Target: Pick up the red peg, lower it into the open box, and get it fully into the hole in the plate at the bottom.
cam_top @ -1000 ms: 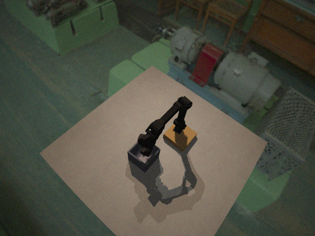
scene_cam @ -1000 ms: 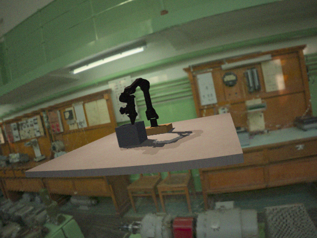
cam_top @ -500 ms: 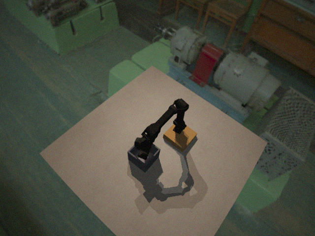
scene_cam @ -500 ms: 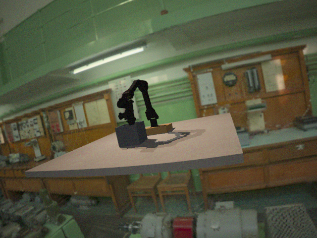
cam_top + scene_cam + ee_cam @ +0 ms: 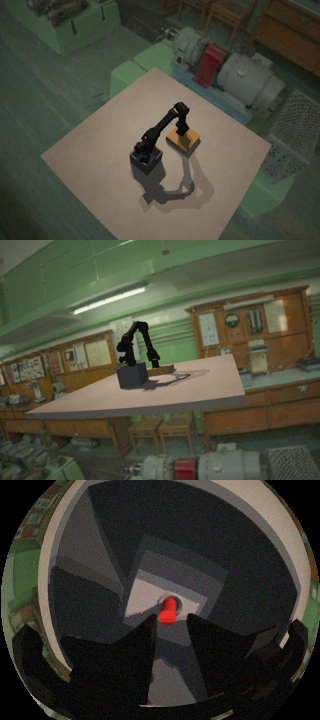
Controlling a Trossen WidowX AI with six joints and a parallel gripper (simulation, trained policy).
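The red peg lies 3 cm below my gripper tip. The rest, counted from my gripper tip: light grey plate: 3 cm below.
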